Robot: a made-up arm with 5 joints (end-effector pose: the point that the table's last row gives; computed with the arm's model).
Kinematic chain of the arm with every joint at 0, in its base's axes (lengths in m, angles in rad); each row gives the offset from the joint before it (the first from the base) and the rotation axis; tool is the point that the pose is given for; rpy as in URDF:
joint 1: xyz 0.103 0 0.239 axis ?
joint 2: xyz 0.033 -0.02 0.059 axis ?
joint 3: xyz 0.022 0 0.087 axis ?
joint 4: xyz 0.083 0 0.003 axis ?
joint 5: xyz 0.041 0.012 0 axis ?
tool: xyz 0 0 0 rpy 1.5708 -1.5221 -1.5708
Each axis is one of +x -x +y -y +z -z.
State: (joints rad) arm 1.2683 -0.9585 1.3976 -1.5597 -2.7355
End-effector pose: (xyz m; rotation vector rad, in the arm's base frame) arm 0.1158 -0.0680 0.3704 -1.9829 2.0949 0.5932
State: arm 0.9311 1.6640 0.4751 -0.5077 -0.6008
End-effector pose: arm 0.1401 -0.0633 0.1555 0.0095 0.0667 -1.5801
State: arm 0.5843 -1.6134 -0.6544 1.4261 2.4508
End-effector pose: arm 0.0293 0.0392 0.4086 -2.5774 -0.2004 0.7782
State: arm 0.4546 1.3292 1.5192 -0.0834 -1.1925
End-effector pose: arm 0.1049 -0.0098 0.2555 -0.5107 1.2308 -1.4697
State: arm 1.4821 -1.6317 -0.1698 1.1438 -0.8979
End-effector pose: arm 0.0911 0.0437 0.4198 -0.6808 -2.4815 -1.1844
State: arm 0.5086 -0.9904 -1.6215 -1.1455 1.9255
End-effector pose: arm -0.0182 0.0584 0.3798 0.9557 0.3796 1.2560
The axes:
joint 1: -z
joint 2: +y
joint 3: +y
joint 4: +y
joint 5: -x

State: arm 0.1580 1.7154 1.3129 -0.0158 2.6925
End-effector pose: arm 0.0950 -0.0068 0.2461 1.7786 0.3051 1.9445
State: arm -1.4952 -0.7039 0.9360 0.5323 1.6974
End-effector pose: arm 0.1189 0.1036 0.3340 0.0945 1.2282 -2.8877
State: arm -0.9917 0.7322 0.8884 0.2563 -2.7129
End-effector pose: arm 0.1612 0.0743 0.2259 -0.3335 -0.1053 -1.7544
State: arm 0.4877 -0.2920 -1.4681 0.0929 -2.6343
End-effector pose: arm 0.1050 -0.0101 0.5094 2.7920 -1.4293 0.1513
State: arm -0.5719 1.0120 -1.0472 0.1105 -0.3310
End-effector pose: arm 0.3110 0.1243 0.3283 0.6859 -1.3311 0.1549
